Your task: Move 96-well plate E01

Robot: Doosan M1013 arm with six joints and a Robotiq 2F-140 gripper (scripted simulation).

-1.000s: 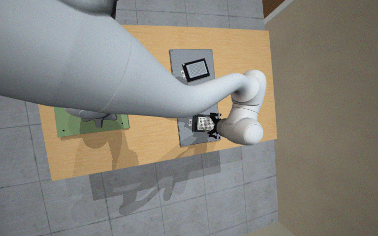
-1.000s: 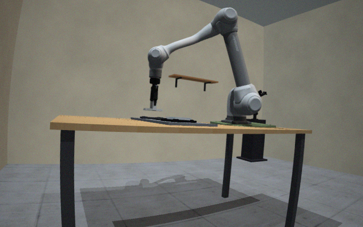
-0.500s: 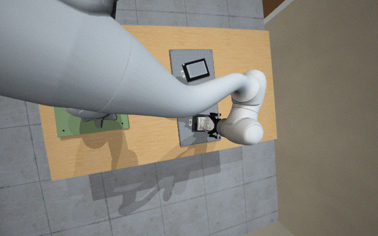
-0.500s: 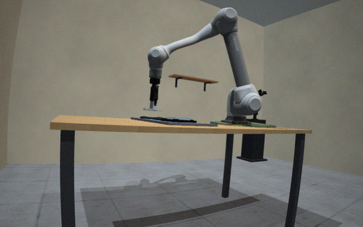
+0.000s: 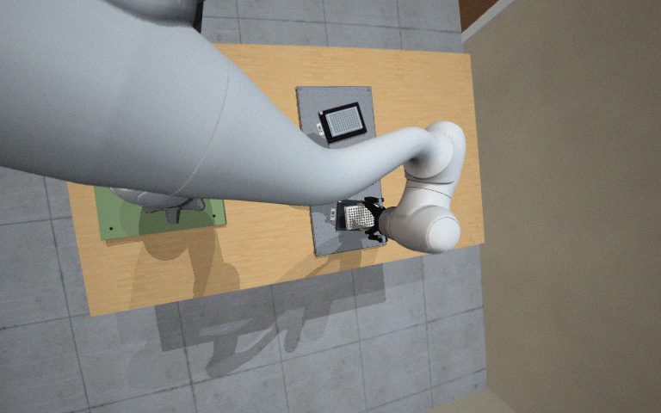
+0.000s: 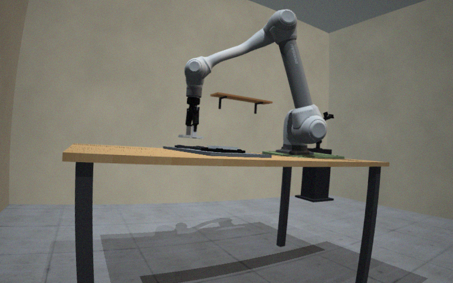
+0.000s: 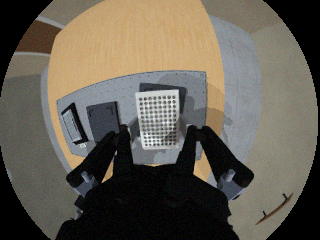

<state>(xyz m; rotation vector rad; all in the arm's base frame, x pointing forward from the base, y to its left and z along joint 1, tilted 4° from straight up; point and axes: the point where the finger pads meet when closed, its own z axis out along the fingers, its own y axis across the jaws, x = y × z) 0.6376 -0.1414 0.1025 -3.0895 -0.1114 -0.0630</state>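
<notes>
My hand is 4 cm past the nest, 18 cm to the right of it and 8 cm above it. From my hand the other things lie so: label: 10 cm behind, 1 cm to the left, 9 cm below; 96-well plate: 2 cm below.
</notes>
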